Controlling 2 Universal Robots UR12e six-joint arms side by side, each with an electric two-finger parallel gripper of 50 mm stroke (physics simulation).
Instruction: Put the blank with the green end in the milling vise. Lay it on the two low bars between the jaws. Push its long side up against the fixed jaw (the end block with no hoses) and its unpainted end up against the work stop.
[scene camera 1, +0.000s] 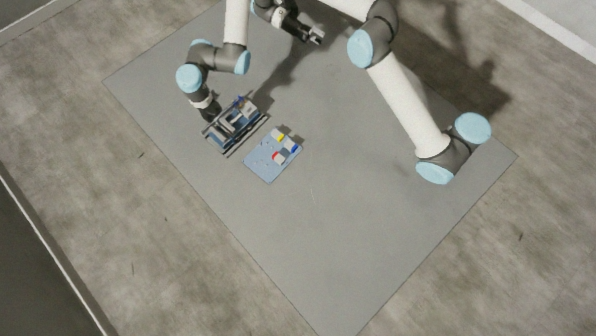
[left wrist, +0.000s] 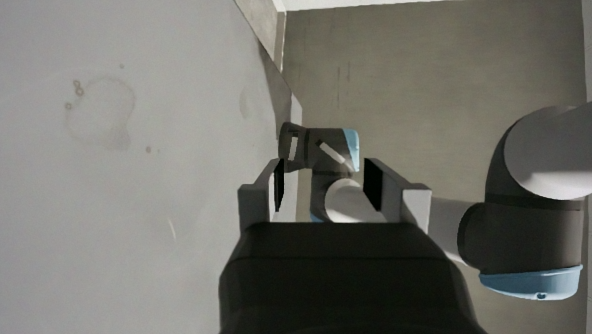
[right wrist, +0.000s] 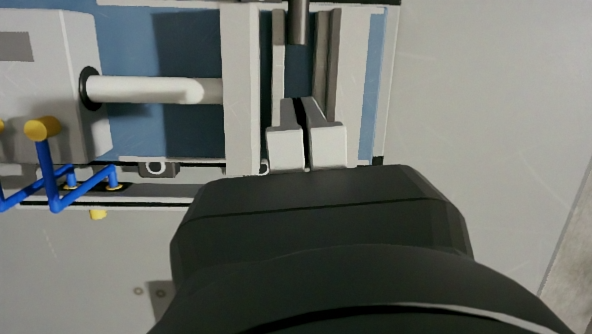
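The milling vise (scene camera 1: 217, 140) (right wrist: 190, 135) has a blue bed. In the right wrist view the fixed jaw (right wrist: 353, 75) is at the right and the moving jaw (right wrist: 240, 90) left of it. Two low bars, one left (right wrist: 278, 65) and one right (right wrist: 321, 65), lie between them, with the round work stop (right wrist: 298, 22) at the top. The blank with the green end does not show in any view; the space under my right gripper is hidden. My right gripper (right wrist: 297, 120) is shut and empty over the gap between the jaws. My left gripper (scene camera 1: 316, 35) (left wrist: 323, 175) is open and empty, away from the vise.
A light blue tray (scene camera 1: 260, 167) beside the vise carries blanks with yellow (scene camera 1: 280, 137), blue (scene camera 1: 294, 148) and red (scene camera 1: 275, 156) ends. Blue hoses (right wrist: 47, 175) rise at the vise's hosed end. The left arm's white link (scene camera 1: 405, 100) spans the right of the mat.
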